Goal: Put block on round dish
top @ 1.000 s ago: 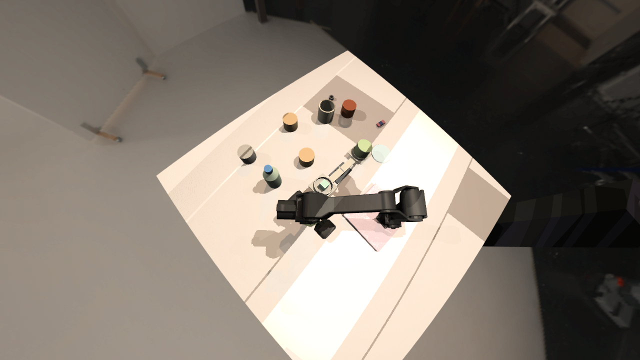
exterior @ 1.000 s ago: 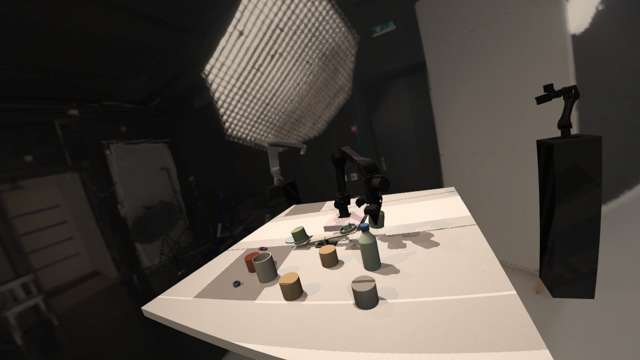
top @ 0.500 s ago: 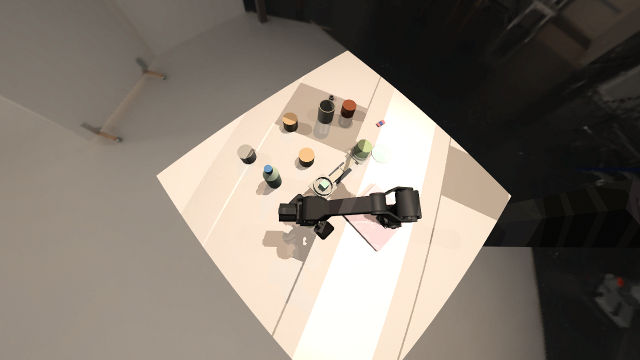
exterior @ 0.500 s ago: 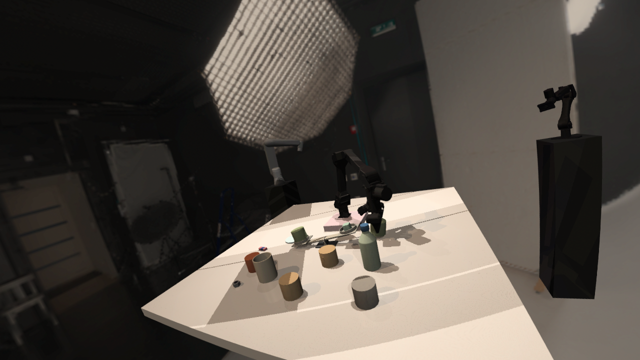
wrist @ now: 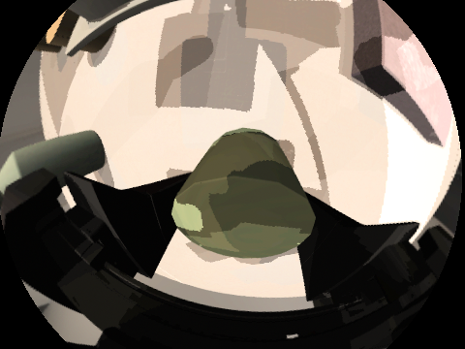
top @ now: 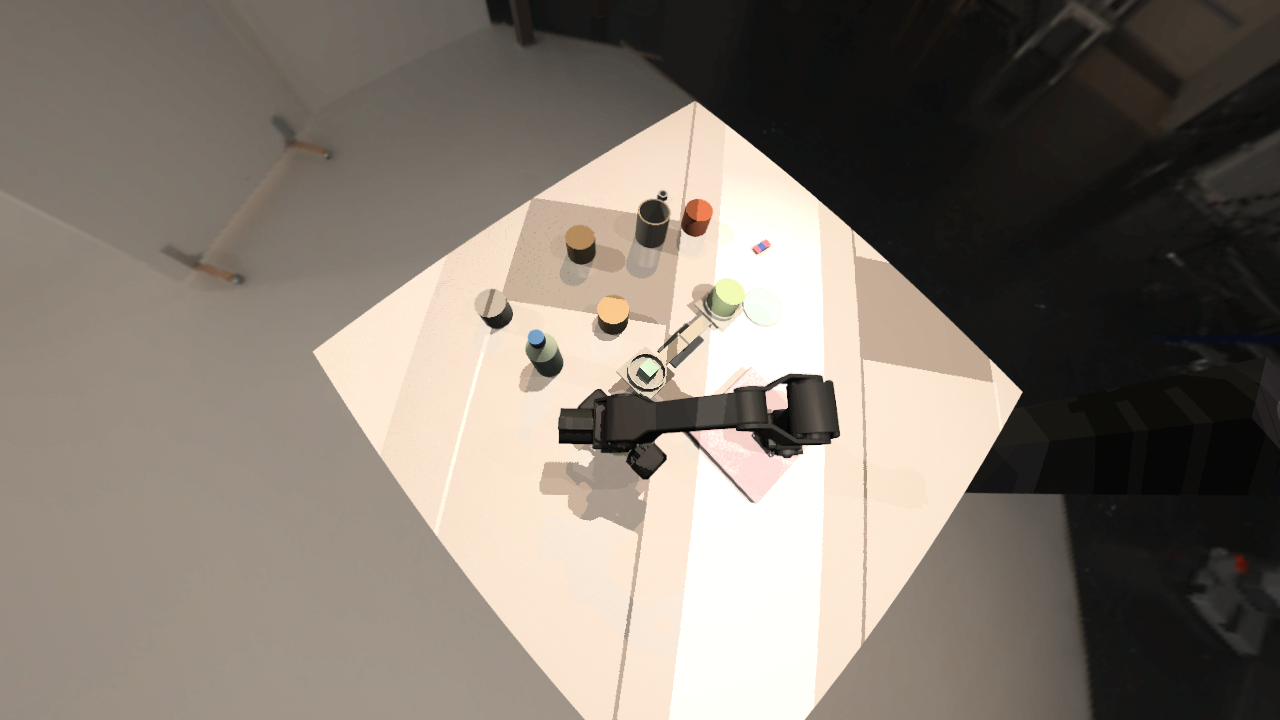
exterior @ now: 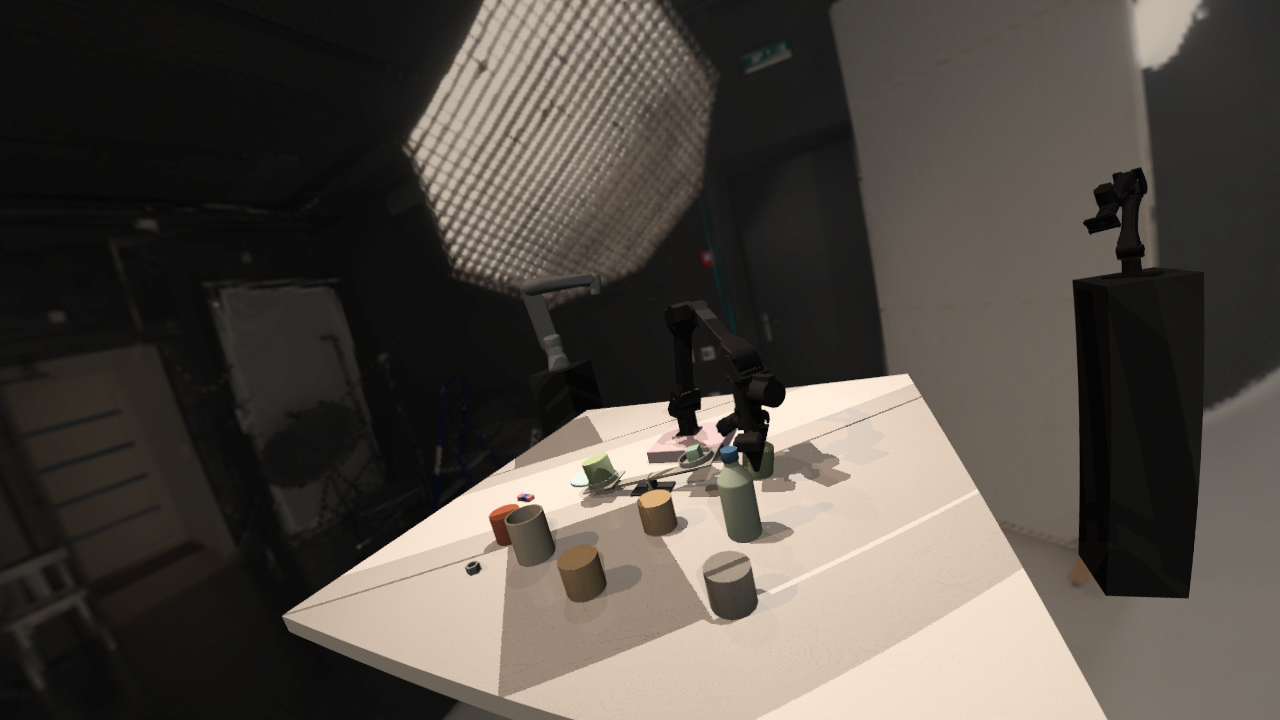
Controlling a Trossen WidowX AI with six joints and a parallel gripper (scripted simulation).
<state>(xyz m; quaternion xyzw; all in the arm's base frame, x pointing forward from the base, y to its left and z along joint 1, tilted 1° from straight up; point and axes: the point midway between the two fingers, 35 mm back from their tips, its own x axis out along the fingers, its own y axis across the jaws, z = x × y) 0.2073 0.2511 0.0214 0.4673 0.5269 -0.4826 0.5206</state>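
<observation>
My gripper tip is now 7 cm short of the pale green block, 12 cm to the left of it and 6 cm below it. From my gripper tip the other things lie so: bottle with blue cap 23 cm ahead, 2 cm to the left, 9 cm above; then pale blue round dish 3 cm ahead, 48 cm to the right, 2 cm below; then grey cylinder 40 cm ahead, 3 cm to the left, 1 cm above.
</observation>
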